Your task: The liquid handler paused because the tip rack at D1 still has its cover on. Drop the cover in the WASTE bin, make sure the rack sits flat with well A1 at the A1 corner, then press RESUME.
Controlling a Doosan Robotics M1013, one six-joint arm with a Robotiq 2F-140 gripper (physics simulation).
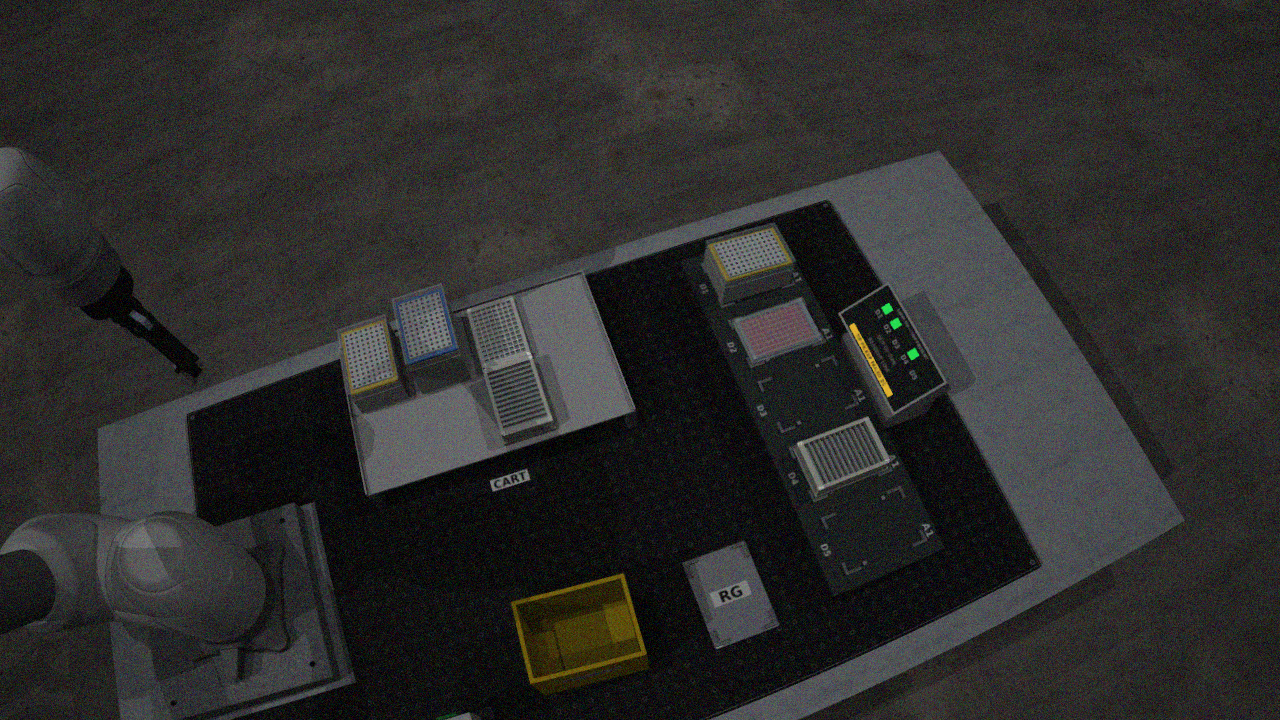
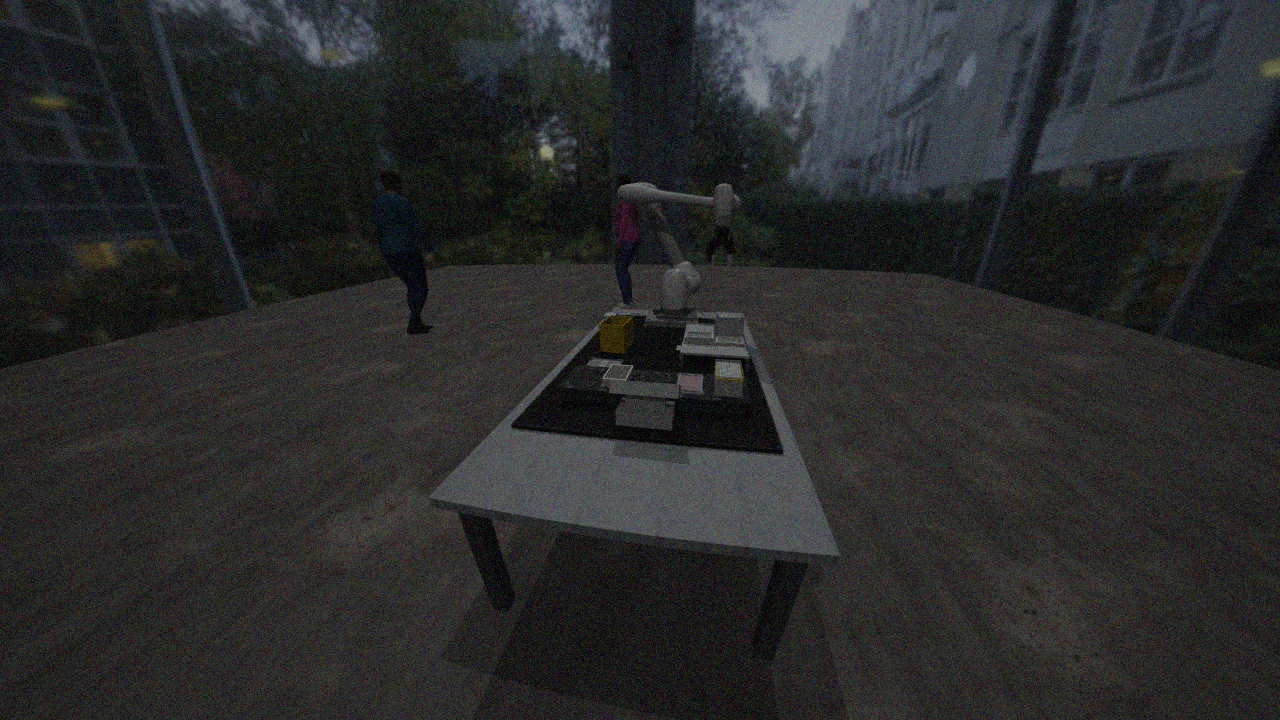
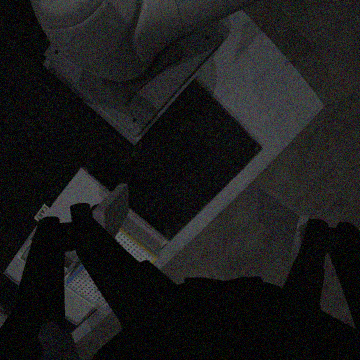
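Pixels of known places: gripper, between the fingertips: point(image 2: 719, 267) point(image 3: 193, 199); arm's base, origin of its link: point(image 1: 236, 602) point(image 2: 673, 314).
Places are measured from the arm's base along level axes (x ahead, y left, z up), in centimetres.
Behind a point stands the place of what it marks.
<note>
The tip rack point(image 1: 750, 253) {z 9.5, x 93.6, y 40.0 cm} point(image 2: 729, 376) {z 9.2, x 99.8, y 41.3 cm} stands at D1, white-topped with a yellow rim. Clear edges seem to surround it, but the cover is hard to make out in the dim light. An A1 mark is partly visible at its right corner; well A1 cannot be told. The yellow bin point(image 1: 592, 673) {z 6.2, x 55.5, y -20.7 cm} point(image 2: 615, 334) {z 5.9, x 62.8, y -12.4 cm} stands open near the front edge; no WASTE label is readable. The status panel point(image 1: 913, 380) {z 9.1, x 112.4, y 11.3 cm} shows three green lights and a yellow bar; a RESUME button cannot be made out. My gripper point(image 1: 187, 368) {z 30.3, x 5.2, y 26.7 cm} point(image 2: 719, 254) {z 30.3, x 5.2, y 26.7 cm} point(image 3: 193, 199) {z 30.3, x 5.2, y 26.7 cm} is open and empty, beyond the cart's left side, far from D1.
The cart tray point(image 1: 420, 456) {z 2.7, x 34.5, y 18.4 cm} holds a yellow-rimmed rack point(image 1: 368, 356) {z 9.8, x 28.8, y 34.2 cm}, a blue-rimmed rack point(image 1: 426, 324) {z 13.1, x 39.7, y 35.8 cm} and two pale slotted items. A pink plate point(image 1: 776, 330) {z 3.2, x 95.2, y 28.1 cm} is at D2 and a slotted rack point(image 1: 843, 454) {z 4.6, x 98.9, y 3.7 cm} at D4. A grey RG pad point(image 1: 732, 617) {z -2.4, x 77.0, y -15.4 cm} lies right of the bin.
</note>
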